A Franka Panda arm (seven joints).
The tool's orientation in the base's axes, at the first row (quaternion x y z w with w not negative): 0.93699 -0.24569 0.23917 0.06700
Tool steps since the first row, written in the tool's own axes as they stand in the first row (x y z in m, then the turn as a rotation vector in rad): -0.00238 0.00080 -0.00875 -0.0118 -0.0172 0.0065; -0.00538 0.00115 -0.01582 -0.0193 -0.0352 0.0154; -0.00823 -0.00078 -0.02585 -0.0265 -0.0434 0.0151; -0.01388 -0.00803 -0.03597 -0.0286 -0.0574 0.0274; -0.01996 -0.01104 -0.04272 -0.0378 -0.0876 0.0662
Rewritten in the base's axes. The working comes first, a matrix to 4 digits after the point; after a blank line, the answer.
The tool's axes in the first row as the columns of a matrix, in the base's axes (used below as rounded here):
0.7649 -0.4925 0.4153
-0.4284 -0.8703 -0.2431
0.4811 0.0080 -0.8766

-0.00585 0.00245 0.00653 0.0021 0.0184 -0.0115; -0.01125 0.00515 0.01129 0.0090 0.0352 -0.0231; -0.01665 0.01049 0.01869 0.0074 0.0455 -0.0263; -0.02160 0.02168 0.02479 0.0178 0.0555 -0.0382; -0.02757 0.02854 0.02776 0.0417 0.0763 -0.0769
